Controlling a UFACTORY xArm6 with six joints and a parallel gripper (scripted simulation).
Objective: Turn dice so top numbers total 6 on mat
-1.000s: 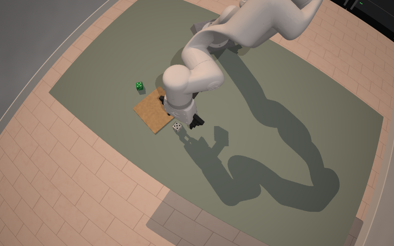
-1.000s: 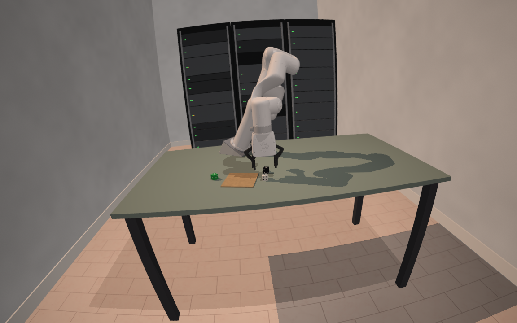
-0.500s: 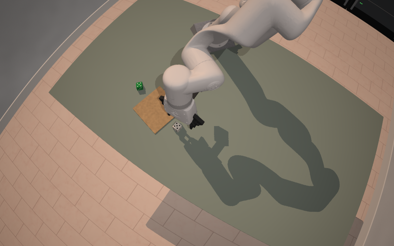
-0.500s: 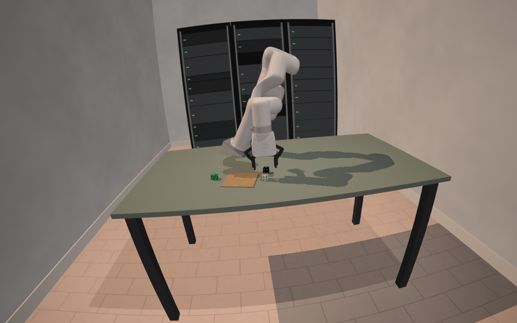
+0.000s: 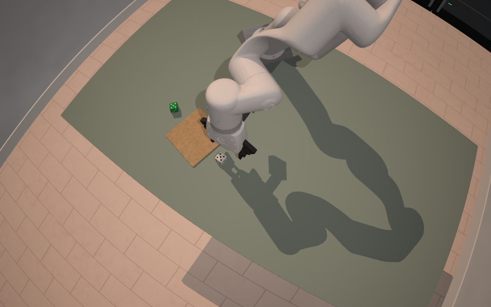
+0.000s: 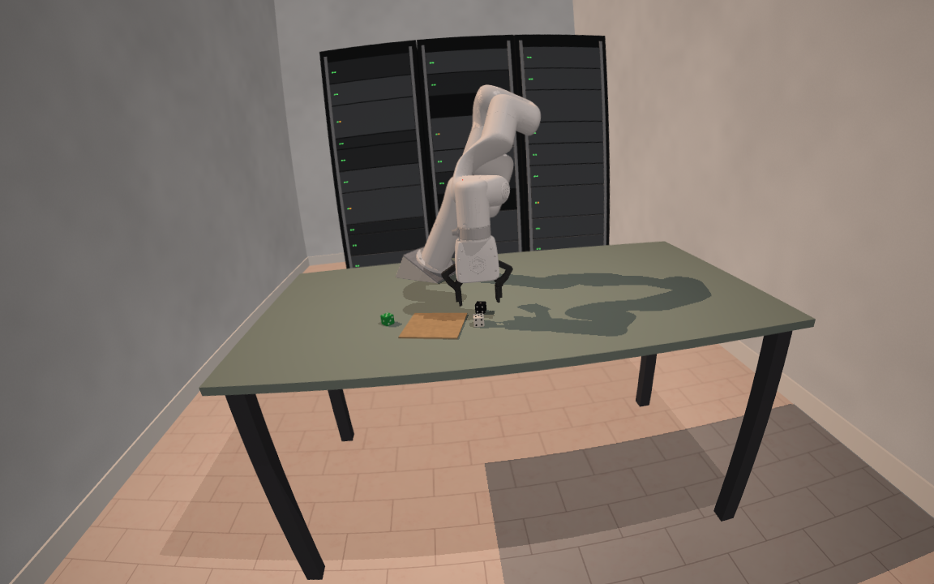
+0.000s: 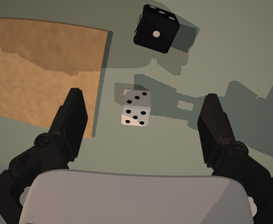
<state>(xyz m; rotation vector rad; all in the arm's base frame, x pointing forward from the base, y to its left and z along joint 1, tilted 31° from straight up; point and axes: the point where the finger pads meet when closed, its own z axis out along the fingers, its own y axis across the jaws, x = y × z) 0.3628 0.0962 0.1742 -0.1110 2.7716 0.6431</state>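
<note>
Right now the white die is 40 mm below my hand and 30 mm ahead of it. Also, from my hand: black die 50 mm behind, 40 mm below; then brown mat 110 mm to the right, 50 mm below, 30 mm ahead; then green die 230 mm to the right, 40 mm below, 10 mm ahead.
</note>
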